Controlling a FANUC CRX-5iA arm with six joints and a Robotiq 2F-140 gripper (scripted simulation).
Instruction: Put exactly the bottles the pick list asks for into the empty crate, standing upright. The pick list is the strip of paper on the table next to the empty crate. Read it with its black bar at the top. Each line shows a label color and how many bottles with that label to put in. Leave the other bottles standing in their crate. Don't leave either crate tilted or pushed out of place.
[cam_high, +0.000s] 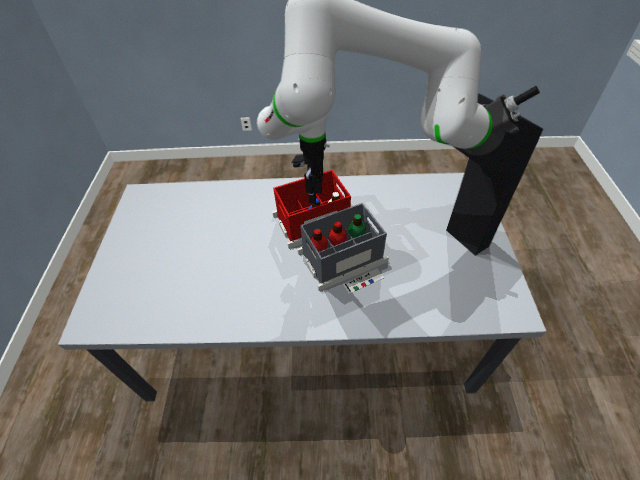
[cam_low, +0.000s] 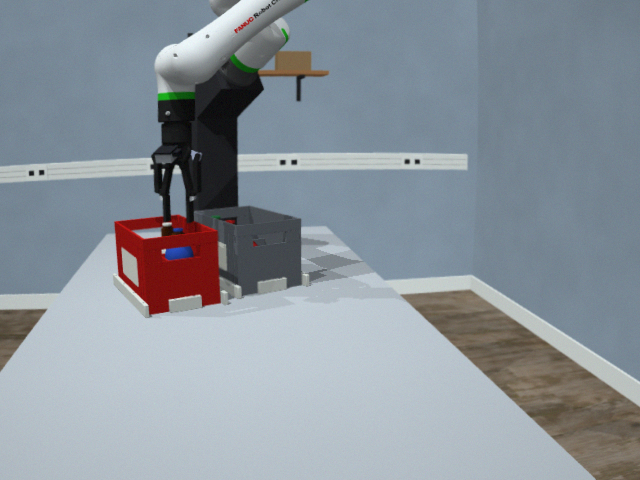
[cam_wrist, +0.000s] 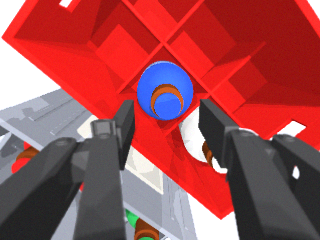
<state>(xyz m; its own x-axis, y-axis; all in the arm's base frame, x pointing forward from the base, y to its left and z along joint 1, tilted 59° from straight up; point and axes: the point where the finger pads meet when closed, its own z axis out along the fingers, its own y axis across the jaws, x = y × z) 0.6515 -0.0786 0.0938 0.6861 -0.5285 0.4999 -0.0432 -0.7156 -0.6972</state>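
Right now the blue-label bottle is 120 mm below my hand. The rest, counted from my hand: white-capped bottle 70 mm behind, 60 mm to the right, 120 mm below; red crate 30 mm ahead, 30 mm to the right, 130 mm below; red bottle 120 mm behind, 100 mm to the left, 120 mm below.
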